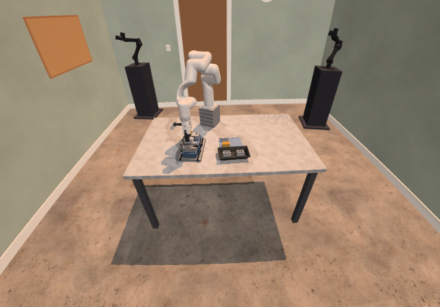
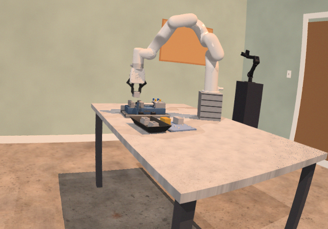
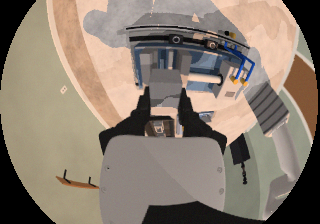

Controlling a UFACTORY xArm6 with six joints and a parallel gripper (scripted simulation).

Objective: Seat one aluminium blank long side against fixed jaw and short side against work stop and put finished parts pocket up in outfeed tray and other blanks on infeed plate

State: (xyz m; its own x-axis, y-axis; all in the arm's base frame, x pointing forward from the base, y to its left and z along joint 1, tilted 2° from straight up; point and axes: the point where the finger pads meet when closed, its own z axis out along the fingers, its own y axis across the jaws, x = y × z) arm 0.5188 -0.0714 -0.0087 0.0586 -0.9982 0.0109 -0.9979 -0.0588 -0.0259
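My hand is 70 mm past the blue vise and 120 mm above it. From my hand the other things lie so: brass blank: 130 mm behind, 270 mm to the left, 140 mm below.
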